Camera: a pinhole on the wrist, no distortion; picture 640 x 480 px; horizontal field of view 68.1 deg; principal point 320.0 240.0 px. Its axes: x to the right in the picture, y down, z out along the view. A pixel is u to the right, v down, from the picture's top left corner.
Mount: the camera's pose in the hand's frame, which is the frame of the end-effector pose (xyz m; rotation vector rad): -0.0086 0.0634 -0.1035 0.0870 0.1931 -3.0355
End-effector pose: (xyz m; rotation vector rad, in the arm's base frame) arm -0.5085 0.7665 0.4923 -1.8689 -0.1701 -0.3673
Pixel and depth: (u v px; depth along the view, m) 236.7 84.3 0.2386
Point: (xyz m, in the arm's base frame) -0.4382 0.8657 0.3528
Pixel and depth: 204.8 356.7 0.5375
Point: -0.3741 1.1969 0.5198
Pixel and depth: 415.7 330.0 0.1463
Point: -0.5383 0.7987 0.4550
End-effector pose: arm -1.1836 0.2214 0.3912 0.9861 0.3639 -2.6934
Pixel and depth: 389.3 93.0 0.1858
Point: -1.1674 0.1138 0.4745
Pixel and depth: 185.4 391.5 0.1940
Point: -1.2709 0.2051 0.4282
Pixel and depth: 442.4 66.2 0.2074
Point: -1.1548 0.0991 0.5080
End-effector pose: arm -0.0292 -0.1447 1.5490 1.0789 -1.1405 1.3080
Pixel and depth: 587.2 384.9 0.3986
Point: 0.1109 -0.4376 1.3553
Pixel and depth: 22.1 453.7 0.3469
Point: 0.0745 -0.3475 1.7921
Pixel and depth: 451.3 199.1 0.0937
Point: -0.0839 -0.1392 1.5050
